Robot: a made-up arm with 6 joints.
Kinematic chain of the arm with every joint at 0, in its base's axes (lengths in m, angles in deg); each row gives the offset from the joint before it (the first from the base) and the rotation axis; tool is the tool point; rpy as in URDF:
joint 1: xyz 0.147 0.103 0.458 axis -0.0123 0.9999 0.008
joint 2: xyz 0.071 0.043 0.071 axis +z
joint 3: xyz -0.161 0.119 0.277 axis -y
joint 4: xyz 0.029 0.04 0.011 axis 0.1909 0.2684 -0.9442
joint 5: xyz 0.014 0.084 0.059 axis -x
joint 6: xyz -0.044 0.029 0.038 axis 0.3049 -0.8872 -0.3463
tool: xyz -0.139 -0.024 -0.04 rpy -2 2.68 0.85
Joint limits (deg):
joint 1: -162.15..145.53
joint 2: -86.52..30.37
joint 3: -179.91..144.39
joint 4: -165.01..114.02
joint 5: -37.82..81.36
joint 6: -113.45..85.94
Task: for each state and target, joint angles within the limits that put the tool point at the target. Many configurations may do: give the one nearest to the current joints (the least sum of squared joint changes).
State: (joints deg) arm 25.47 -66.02 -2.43 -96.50 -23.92 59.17
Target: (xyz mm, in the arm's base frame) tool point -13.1 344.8 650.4
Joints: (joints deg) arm -18.86 -38.04 16.11 -104.16 -22.67 61.53
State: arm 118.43 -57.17 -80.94 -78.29 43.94 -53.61
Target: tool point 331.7 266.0 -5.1
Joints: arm 133.83 -30.35 -115.09 -52.57 30.86 -65.75
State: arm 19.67 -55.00 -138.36 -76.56 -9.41 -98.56
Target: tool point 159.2 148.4 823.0
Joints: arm -24.97 -53.89 -126.20 -85.88 -6.65 -82.72
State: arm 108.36 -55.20 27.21 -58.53 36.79 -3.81
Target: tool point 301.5 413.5 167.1
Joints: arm 136.06 -86.52 9.10 -74.10 44.26 8.95
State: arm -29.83 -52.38 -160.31 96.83 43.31 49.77
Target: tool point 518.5 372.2 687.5
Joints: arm 5.83 -86.52 -149.86 89.04 48.56 34.81
